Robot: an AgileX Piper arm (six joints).
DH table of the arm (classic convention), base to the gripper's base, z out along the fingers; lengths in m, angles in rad. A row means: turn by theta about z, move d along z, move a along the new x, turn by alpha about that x. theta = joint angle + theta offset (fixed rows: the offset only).
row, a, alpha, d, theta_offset
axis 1, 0.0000, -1.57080, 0.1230, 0.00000
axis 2, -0.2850, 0.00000, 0.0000, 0.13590
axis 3, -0.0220, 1.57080, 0.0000, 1.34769
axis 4, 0.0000, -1.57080, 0.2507, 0.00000
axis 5, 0.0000, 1.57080, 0.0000, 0.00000
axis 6, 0.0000, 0.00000, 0.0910, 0.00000
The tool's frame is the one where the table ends.
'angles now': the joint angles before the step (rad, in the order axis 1, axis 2, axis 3, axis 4, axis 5, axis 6). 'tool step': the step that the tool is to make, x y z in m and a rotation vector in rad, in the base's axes. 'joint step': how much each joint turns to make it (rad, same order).
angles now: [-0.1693 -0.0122 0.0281 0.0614 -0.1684 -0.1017]
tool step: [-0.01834 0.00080 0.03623 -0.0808 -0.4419 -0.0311]
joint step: [0.0001 -0.0001 0.0000 0.0000 -0.4502 -0.0080]
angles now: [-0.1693 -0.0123 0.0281 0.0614 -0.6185 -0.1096]
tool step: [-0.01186 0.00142 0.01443 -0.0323 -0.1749 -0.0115]
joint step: [0.0002 -0.0008 -0.0119 -0.0016 -0.1656 -0.0022]
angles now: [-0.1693 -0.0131 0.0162 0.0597 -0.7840 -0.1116]
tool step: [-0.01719 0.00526 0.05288 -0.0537 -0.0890 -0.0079]
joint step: [0.0002 0.0159 -0.1926 -0.0334 0.0798 -0.0073]
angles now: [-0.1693 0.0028 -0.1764 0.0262 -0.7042 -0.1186]
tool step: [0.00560 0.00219 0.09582 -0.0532 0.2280 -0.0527]
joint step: [0.0001 0.2140 -0.4343 -0.0908 0.4359 -0.0169]
